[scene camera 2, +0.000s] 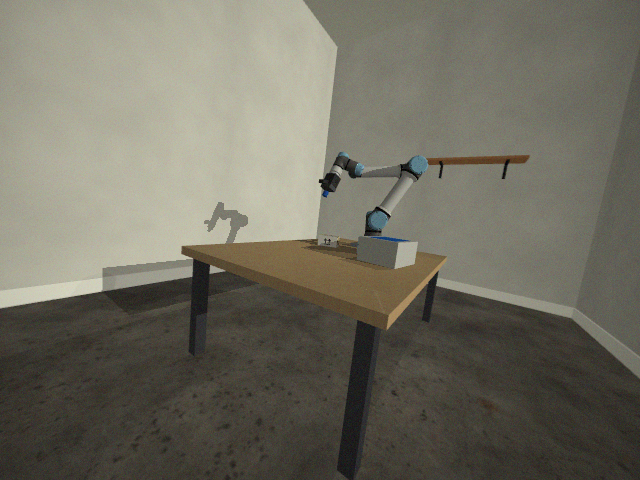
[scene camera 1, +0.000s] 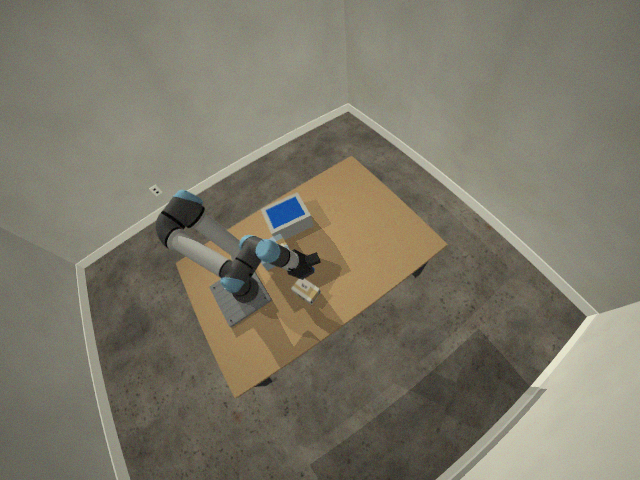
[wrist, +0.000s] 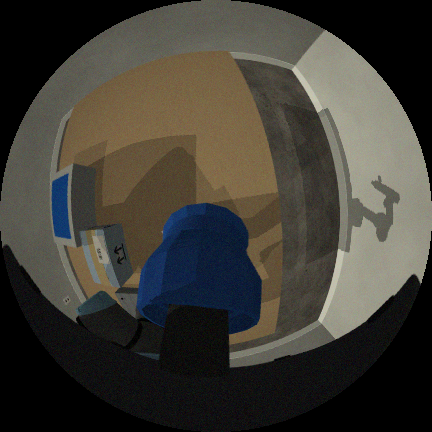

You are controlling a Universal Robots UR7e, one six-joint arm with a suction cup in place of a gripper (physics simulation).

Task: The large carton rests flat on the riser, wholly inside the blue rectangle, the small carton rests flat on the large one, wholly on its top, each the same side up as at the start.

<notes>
My suction cup (wrist: 202,260) carries nothing. The table carries a large carton (wrist: 104,248) and a grey riser (scene camera 2: 394,253).
</notes>
